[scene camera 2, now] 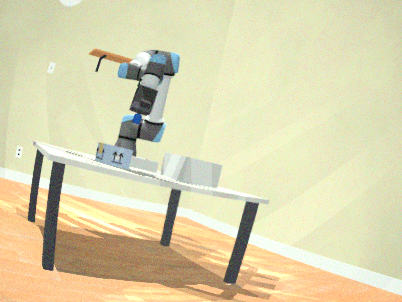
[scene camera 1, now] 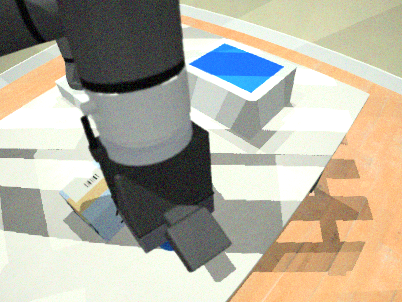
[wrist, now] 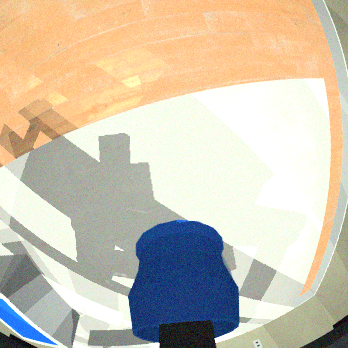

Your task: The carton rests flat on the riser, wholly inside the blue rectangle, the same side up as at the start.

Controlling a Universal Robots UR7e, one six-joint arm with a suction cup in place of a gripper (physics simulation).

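Frame: origin at the arm's base, x left, y back, z up, level; centimetres.
Seen in the pictures: hand, tool point: (scene camera 2: 136, 122) (wrist: 179, 253).
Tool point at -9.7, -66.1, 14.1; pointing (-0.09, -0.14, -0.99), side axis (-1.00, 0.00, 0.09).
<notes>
A point is followed by its place in that frame, as x, y, z.
The carton (scene camera 1: 95, 207) {-16.4, -47.9, 3.0} (scene camera 2: 117, 157) {-11.3, -48.3, -1.7}, light blue with a tan band and dark printed arrows, rests on the table, apart from the riser. In scene camera 1 the arm hides part of it; it cannot be made out in the wrist view. The riser (scene camera 1: 240, 116) {21.6, -44.6, 0.2} (scene camera 2: 202, 173) {31.7, -46.1, 0.0} (wrist: 46, 301) {20.1, -36.4, -1.2} is a grey-white block. The blue rectangle (scene camera 1: 235, 66) {29.1, -34.2, 6.1} (wrist: 19, 324) {28.2, -33.2, 6.1} lies on its top, with no carton on it. My gripper, a blue suction cup (scene camera 1: 167, 246) (scene camera 2: 137, 119) (wrist: 180, 235), is open, holds nothing, and hangs well above the table, higher than the carton in scene camera 2.
A low white block (scene camera 1: 69, 92) {-8.5, -3.3, -0.2} (scene camera 2: 145, 164) {11.1, -13.9, -2.7} stands on the table (scene camera 1: 320, 107) {47.1, -51.5, -5.9} (scene camera 2: 245, 196) {49.4, -60.9, -6.1} (wrist: 280, 115) {-30.7, -71.6, -5.9} between the carton and the riser in scene camera 2. The arm covers much of scene camera 1. A brown board (scene camera 2: 109, 55) shows behind the arm.
</notes>
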